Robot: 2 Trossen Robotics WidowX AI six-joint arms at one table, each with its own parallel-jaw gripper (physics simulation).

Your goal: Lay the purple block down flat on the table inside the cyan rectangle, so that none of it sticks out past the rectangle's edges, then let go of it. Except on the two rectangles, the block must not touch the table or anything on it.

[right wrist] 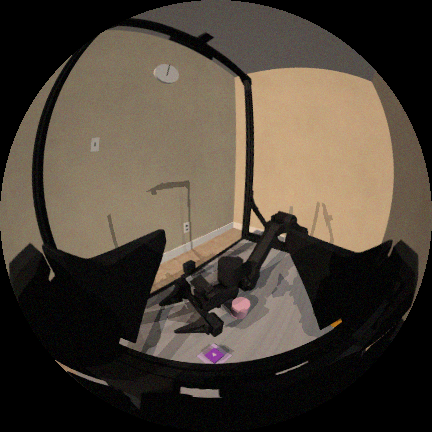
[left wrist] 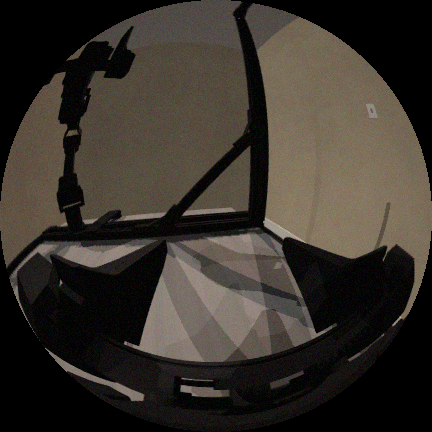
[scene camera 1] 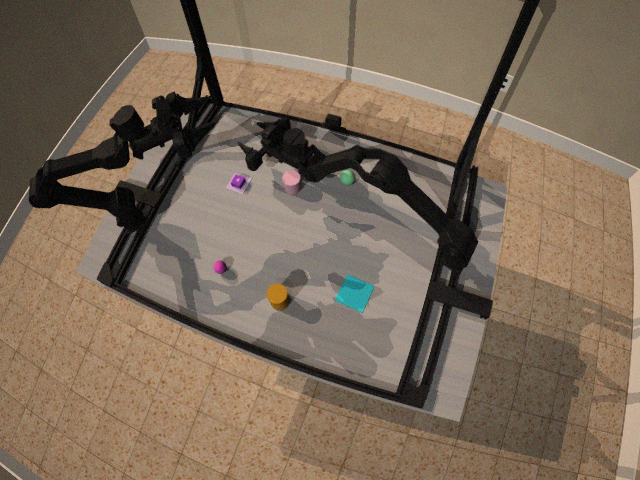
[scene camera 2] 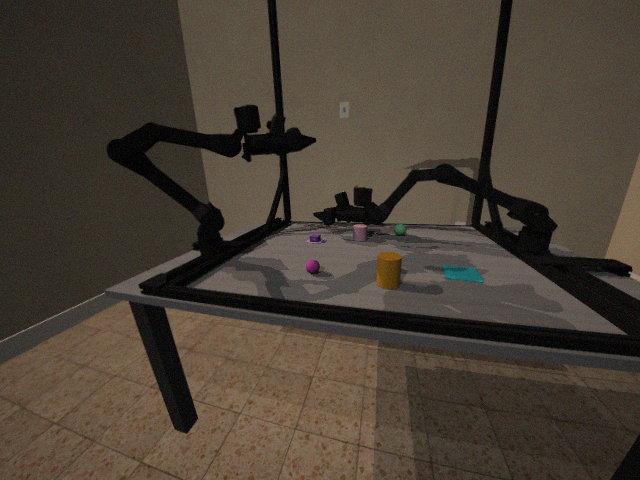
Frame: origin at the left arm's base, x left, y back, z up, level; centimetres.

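Seen in the pictures: left gripper, fingertip midpoint: [right wrist: 165, 317] [left wrist: 226, 245] [scene camera 1: 247, 132] [scene camera 2: 318, 212]; right gripper, fingertip midpoint: [right wrist: 228, 236] [scene camera 1: 210, 110] [scene camera 2: 310, 141]; left arm's base at its link origin: [scene camera 1: 455, 259] [scene camera 2: 532, 247]; right arm's base at its link origin: [left wrist: 76, 227] [scene camera 1: 134, 222] [scene camera 2: 212, 254].
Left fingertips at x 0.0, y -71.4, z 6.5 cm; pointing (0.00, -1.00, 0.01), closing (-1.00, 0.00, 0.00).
Pixels of each thing's top centre, then the offset from my left fingertips to it. "spot": a spot on its surface instead.
- small purple block at its top centre: [right wrist: 213, 354] [scene camera 1: 237, 180] [scene camera 2: 315, 235] dz -6.5, dx +12.5, dy +4.9 cm
- cyan rectangle at a spot on its surface: [scene camera 1: 354, 294] [scene camera 2: 461, 273] spot: dz -8.2, dx +22.9, dy +52.4 cm
- pink cylinder at its top centre: [scene camera 1: 291, 177] [right wrist: 240, 303] [scene camera 2: 360, 225] dz -3.2, dx +4.9, dy +19.9 cm
- green ball at its top centre: [scene camera 1: 347, 173] [scene camera 2: 400, 224] dz -3.8, dx -5.5, dy +32.5 cm
- orange cylinder at its top centre: [scene camera 2: 389, 255] [scene camera 1: 276, 293] dz -1.5, dx +35.0, dy +37.0 cm
- magenta ball at its top centre: [scene camera 2: 312, 260] [scene camera 1: 218, 264] dz -4.8, dx +37.0, dy +18.2 cm
The small purple block [scene camera 1: 237, 180] [scene camera 2: 315, 238] [right wrist: 214, 354] rests on the lilac rectangle [scene camera 1: 238, 190] [right wrist: 202, 355] toward the back left of the table. The cyan rectangle [scene camera 1: 354, 294] [scene camera 2: 462, 274] lies at the front right with no block on it. My left gripper [scene camera 1: 250, 135] [scene camera 2: 316, 214] [left wrist: 226, 245] is open and empty, low over the back of the table, beyond the block and apart from it. My right gripper [scene camera 1: 210, 111] [scene camera 2: 314, 139] [right wrist: 228, 236] is open and empty, high above the back left edge. The block does not show in the left wrist view.
A pink cylinder [scene camera 1: 291, 182] [scene camera 2: 360, 233] [right wrist: 240, 307] stands right of the block, close to the left arm. A green ball [scene camera 1: 347, 177] [scene camera 2: 399, 229] lies farther right. An orange cylinder [scene camera 1: 278, 296] [scene camera 2: 388, 270] stands left of the cyan rectangle; a magenta ball [scene camera 1: 220, 267] [scene camera 2: 312, 266] lies front left.
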